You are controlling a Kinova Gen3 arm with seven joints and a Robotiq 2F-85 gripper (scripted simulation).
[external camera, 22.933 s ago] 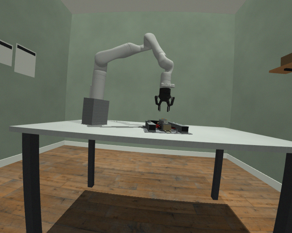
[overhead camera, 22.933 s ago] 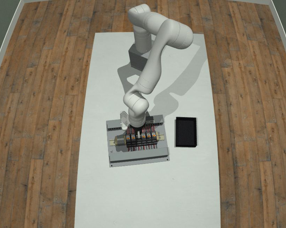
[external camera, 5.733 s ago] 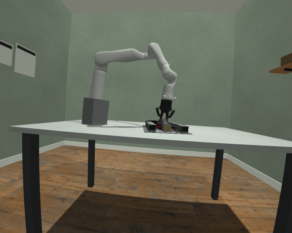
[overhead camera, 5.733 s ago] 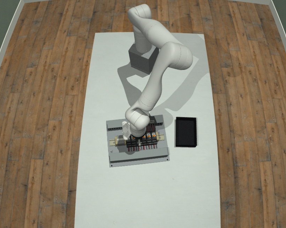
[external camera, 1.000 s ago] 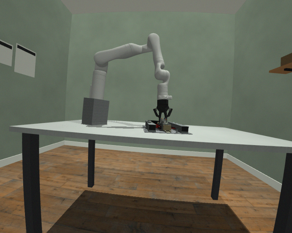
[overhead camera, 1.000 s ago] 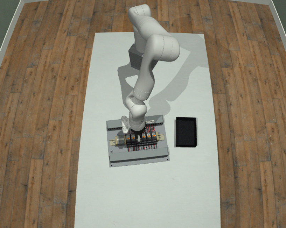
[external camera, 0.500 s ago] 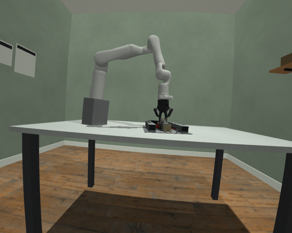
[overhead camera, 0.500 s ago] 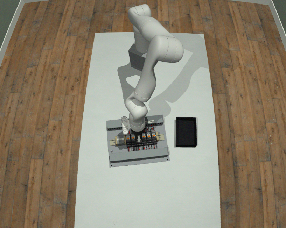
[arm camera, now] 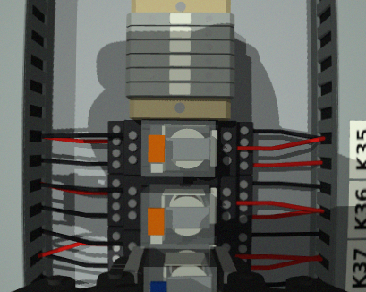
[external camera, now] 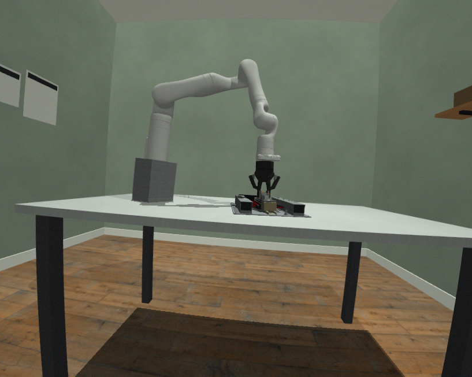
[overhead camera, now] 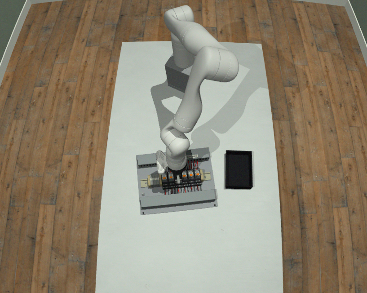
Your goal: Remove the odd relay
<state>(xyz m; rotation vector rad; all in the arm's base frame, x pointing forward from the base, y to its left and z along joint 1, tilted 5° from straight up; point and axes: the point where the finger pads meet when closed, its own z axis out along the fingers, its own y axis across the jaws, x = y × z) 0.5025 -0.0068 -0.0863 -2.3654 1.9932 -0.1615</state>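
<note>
The blue-button relay is 10 mm below my hand. Round my hand: black parts tray (50 mm behind, 260 mm to the left, 40 mm below); then grey relay panel (10 mm to the right, 40 mm below).
</note>
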